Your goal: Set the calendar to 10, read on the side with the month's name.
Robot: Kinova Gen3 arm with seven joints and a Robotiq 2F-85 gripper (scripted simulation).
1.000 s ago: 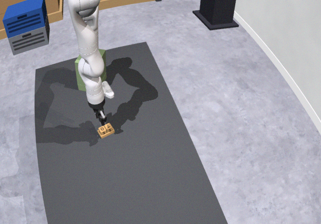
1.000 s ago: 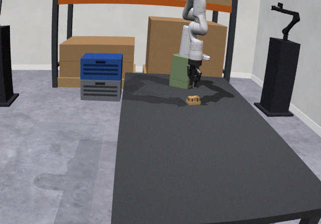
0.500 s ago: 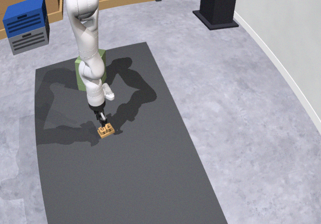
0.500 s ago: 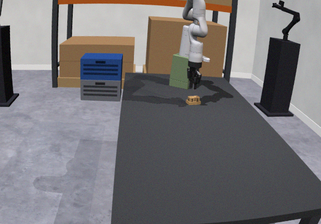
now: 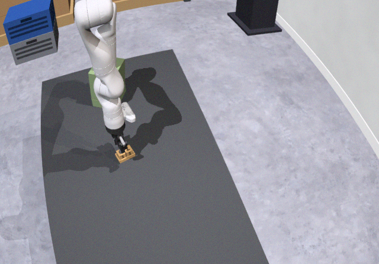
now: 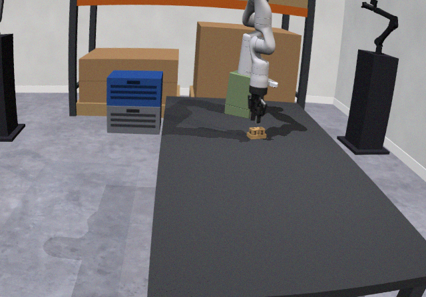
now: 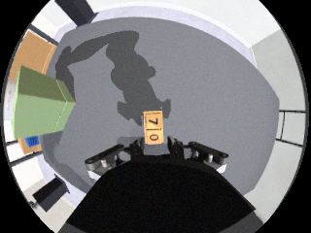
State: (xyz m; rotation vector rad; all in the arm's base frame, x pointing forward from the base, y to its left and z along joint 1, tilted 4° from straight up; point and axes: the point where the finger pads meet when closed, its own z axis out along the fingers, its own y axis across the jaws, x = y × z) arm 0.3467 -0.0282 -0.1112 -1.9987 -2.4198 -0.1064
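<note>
The wooden calendar tray is 1 cm behind my hand, 2 cm to the left of it and 8 cm below it.
</note>
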